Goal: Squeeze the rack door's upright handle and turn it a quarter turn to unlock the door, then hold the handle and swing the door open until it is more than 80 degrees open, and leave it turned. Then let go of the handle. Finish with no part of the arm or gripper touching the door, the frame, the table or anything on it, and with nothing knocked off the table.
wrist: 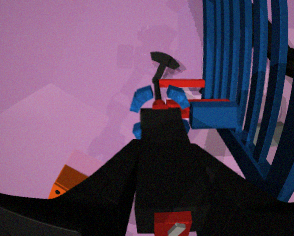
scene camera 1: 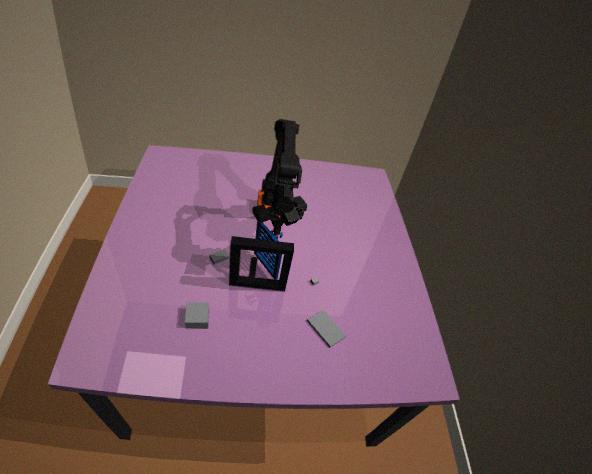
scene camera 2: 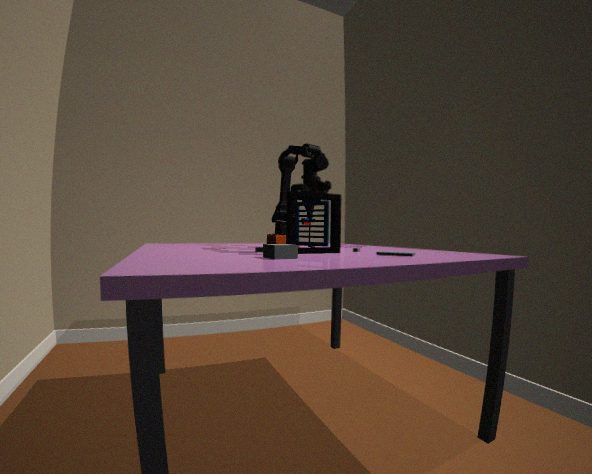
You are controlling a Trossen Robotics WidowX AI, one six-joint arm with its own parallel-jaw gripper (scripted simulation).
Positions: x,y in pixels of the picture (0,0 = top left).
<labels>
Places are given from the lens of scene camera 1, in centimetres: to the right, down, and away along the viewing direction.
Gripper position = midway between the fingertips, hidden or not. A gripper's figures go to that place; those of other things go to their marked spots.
my gripper [scene camera 1: 277,226]: -7, -4, 132
blue slatted door [scene camera 1: 273,271]: -8, 13, 133
</labels>
